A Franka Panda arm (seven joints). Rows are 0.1 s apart.
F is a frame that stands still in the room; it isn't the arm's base.
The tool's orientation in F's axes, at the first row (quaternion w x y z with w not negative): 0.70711 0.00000 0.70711 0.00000
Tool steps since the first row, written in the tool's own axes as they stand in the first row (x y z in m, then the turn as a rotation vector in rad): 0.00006 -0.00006 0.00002 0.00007 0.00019 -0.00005; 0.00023 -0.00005 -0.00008 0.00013 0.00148 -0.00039; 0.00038 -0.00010 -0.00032 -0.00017 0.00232 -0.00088; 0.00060 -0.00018 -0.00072 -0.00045 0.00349 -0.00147; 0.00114 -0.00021 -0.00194 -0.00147 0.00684 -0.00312; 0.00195 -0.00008 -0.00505 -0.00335 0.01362 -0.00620; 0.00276 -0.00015 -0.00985 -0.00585 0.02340 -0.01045; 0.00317 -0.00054 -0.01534 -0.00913 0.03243 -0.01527; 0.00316 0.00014 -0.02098 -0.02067 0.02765 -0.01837; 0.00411 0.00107 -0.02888 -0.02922 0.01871 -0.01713; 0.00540 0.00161 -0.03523 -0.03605 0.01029 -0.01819; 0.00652 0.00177 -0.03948 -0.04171 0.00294 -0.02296; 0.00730 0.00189 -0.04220 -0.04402 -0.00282 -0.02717
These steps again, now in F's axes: 0.00002 -0.00006 -0.00006 -0.00005 0.00019 -0.00007; -0.00008 -0.00005 -0.00023 -0.00039 0.00148 -0.00013; -0.00032 -0.00010 -0.00038 -0.00088 0.00232 0.00017; -0.00072 -0.00018 -0.00060 -0.00147 0.00349 0.00045; -0.00194 -0.00021 -0.00114 -0.00312 0.00684 0.00147; -0.00505 -0.00008 -0.00195 -0.00620 0.01362 0.00335; -0.00985 -0.00015 -0.00276 -0.01045 0.02340 0.00585; -0.01534 -0.00054 -0.00317 -0.01527 0.03243 0.00913; -0.02098 0.00014 -0.00316 -0.01837 0.02765 0.02067; -0.02888 0.00107 -0.00411 -0.01713 0.01871 0.02922; -0.03523 0.00161 -0.00540 -0.01819 0.01029 0.03605; -0.03948 0.00177 -0.00652 -0.02296 0.00294 0.04171; -0.04220 0.00189 -0.00730 -0.02717 -0.00282 0.04402
